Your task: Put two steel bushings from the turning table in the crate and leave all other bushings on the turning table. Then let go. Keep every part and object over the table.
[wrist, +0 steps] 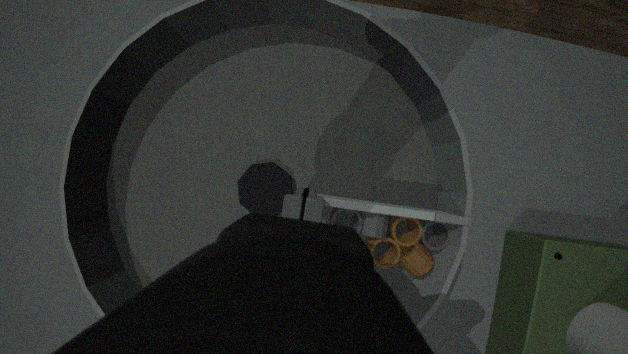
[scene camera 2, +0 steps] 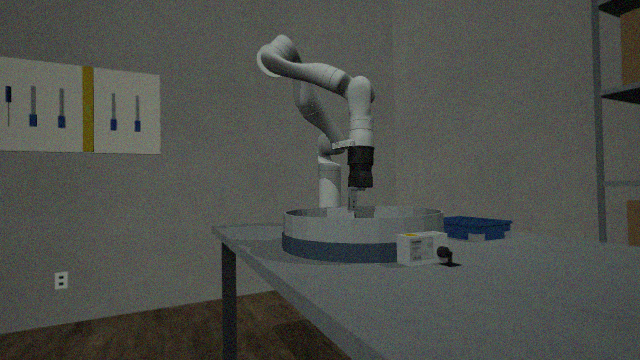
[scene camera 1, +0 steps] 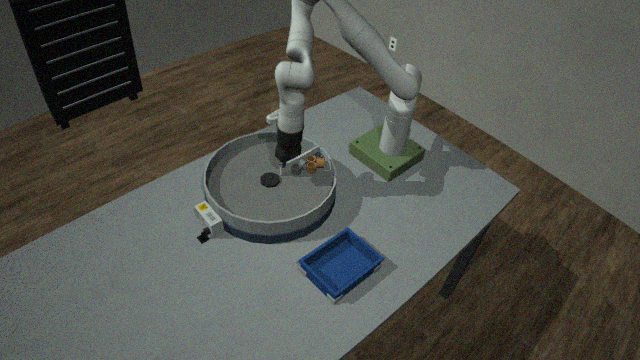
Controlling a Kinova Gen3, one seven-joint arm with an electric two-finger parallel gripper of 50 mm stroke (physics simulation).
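Places are measured from the arm's base along level axes (x ahead, y left, z up), in centimetres.
Where they show: gripper, fingertip midpoint: (wrist: 305,199) (scene camera 2: 352,209) (scene camera 1: 281,165); arm's base, origin of the base link: (wrist: 597,336) (scene camera 1: 391,147).
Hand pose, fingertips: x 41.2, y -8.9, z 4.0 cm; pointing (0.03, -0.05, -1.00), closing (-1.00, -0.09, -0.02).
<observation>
Each offset is from my fingertips to the top centre of the thing. "*": to the spot under its first point.
The turning table (scene camera 1: 270,229) (scene camera 2: 340,230) (wrist: 210,115) has a pale divider @(* dx -8.9, dy -0.7, dz -0.3 cm) (scene camera 1: 303,155) (wrist: 380,205) inside. Behind the gripper in the wrist view, a standing steel bushing (wrist: 346,218) (scene camera 1: 296,170), a lying steel bushing @(dx -7.8, dy +0.8, dz -0.8 cm) (wrist: 375,226) and another standing steel bushing @(dx -14.1, dy +0.5, dz -1.4 cm) (wrist: 435,236) are along it. Orange bushings (wrist: 406,231) (scene camera 1: 320,162) are among them. My gripper (scene camera 1: 283,165) (scene camera 2: 352,215) (wrist: 305,199) is low inside the turning table, its fingers nearly together at the divider's inner end, beside the steel bushings. It is shut on the divider; the pinched part is hidden. The blue crate @(dx +4.2, dy +37.4, dz -4.3 cm) (scene camera 1: 318,285) (scene camera 2: 477,227) stands apart.
A dark hub @(dx +4.8, dy +0.4, dz -3.2 cm) (scene camera 1: 270,180) (wrist: 264,187) is at the turning table's centre. A white box @(* dx +28.3, dy +3.8, dz -3.4 cm) (scene camera 1: 208,215) (scene camera 2: 420,247) and a small black part @(* dx +32.0, dy +6.5, dz -8.0 cm) (scene camera 1: 203,236) (scene camera 2: 445,254) are beside its wall. The arm's green base (scene camera 1: 387,162) (wrist: 515,285) is behind it.
</observation>
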